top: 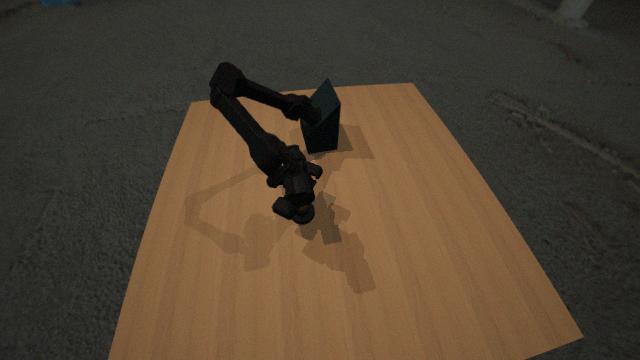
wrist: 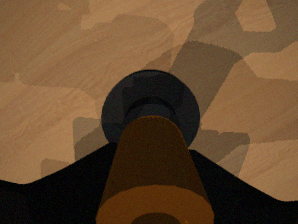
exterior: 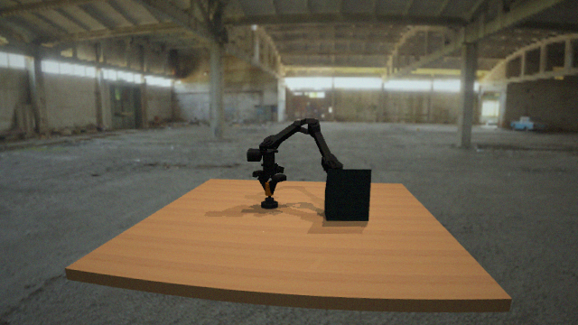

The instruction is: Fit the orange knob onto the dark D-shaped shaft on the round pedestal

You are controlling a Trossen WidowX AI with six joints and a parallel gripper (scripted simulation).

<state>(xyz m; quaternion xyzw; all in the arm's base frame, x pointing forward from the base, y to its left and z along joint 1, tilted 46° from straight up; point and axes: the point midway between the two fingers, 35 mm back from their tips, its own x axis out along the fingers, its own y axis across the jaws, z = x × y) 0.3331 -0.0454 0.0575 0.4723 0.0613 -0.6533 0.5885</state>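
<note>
My gripper tip is 20 mm below the orange knob. Also, from my gripper tip: dark round pedestal: 40 mm below.
</note>
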